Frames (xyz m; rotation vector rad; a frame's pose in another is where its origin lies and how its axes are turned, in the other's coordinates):
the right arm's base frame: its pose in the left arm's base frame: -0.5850 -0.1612 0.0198 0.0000 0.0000 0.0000
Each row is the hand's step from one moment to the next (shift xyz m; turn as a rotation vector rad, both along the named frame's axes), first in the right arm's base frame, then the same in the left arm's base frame.
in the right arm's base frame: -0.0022 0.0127 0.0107 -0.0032 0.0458 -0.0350
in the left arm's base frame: -0.0022 0.0127 0.0107 -0.0032 0.0458 -0.0350
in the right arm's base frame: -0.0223 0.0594 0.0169 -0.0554 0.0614 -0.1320
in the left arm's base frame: -0.0223 0.0594 0.0169 -0.0554 0.0614 -0.1320
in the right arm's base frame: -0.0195 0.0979 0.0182 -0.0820 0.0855 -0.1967
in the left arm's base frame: -0.0195 0.0979 0.0182 -0.0820 0.0855 -0.1967
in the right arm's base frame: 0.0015 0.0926 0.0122 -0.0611 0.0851 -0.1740
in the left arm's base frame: 0.0015 0.0926 0.0122 -0.0611 0.0851 -0.1740
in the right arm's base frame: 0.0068 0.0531 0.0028 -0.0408 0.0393 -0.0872
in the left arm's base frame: 0.0068 0.0531 0.0028 -0.0408 0.0393 -0.0872
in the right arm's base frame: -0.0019 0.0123 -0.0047 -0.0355 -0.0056 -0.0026
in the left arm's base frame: -0.0019 0.0123 -0.0047 -0.0355 -0.0056 -0.0026
